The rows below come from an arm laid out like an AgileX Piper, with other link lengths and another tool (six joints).
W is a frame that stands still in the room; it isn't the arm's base.
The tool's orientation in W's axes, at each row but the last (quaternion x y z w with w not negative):
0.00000, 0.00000, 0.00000, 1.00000
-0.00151, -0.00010, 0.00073, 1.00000
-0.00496, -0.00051, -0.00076, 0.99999
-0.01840, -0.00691, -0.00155, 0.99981
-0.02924, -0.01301, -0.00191, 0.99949
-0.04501, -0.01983, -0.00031, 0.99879
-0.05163, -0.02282, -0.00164, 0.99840
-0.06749, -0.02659, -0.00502, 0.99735
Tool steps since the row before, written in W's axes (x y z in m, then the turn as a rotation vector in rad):
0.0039, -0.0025, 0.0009, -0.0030, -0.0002, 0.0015
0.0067, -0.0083, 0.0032, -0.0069, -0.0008, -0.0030
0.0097, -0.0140, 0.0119, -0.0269, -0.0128, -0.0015
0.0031, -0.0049, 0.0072, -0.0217, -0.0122, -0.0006
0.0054, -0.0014, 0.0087, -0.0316, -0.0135, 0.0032
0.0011, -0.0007, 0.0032, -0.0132, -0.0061, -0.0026
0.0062, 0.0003, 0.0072, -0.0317, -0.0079, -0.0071
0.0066, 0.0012, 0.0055, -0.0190, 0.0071, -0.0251
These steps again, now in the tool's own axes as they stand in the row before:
0.0039, -0.0025, 0.0009, -0.0030, -0.0002, 0.0015
0.0067, -0.0083, 0.0032, -0.0069, -0.0008, -0.0030
0.0097, -0.0141, 0.0118, -0.0269, -0.0128, -0.0016
0.0032, -0.0052, 0.0070, -0.0217, -0.0122, -0.0008
0.0056, -0.0019, 0.0085, -0.0315, -0.0138, 0.0032
0.0012, -0.0010, 0.0031, -0.0133, -0.0059, -0.0026
0.0065, -0.0004, 0.0069, -0.0320, -0.0073, -0.0064
0.0069, 0.0005, 0.0053, -0.0204, 0.0101, -0.0229

